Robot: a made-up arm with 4 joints.
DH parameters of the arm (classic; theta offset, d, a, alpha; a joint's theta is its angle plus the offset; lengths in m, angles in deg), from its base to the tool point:
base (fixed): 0 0.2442 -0.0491 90
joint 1: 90 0.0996 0.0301 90
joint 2: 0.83 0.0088 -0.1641 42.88
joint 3: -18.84 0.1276 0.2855 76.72
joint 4: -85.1 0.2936 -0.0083 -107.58
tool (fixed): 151.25 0.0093 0 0
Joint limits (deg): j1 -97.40..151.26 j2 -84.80..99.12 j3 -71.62..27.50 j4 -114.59..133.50
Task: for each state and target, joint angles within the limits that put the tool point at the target. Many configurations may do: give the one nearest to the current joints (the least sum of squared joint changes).
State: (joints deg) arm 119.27 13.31 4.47 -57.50
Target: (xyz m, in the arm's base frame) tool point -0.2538 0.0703 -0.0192
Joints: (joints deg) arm 139.90 30.27 27.50 -72.20
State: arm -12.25 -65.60 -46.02 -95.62
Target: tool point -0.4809 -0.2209 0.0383
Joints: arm -50.33 -68.06 -46.85 -95.45
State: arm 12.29 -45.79 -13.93 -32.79
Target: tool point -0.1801 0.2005 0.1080
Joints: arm -30.29 -56.31 17.40 -37.41
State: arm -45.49 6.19 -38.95 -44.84
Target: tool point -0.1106 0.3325 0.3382
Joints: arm -54.00 4.88 -13.77 -6.45
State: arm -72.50 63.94 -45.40 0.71
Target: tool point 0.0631 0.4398 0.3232
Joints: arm -87.76 52.72 -60.07 2.81
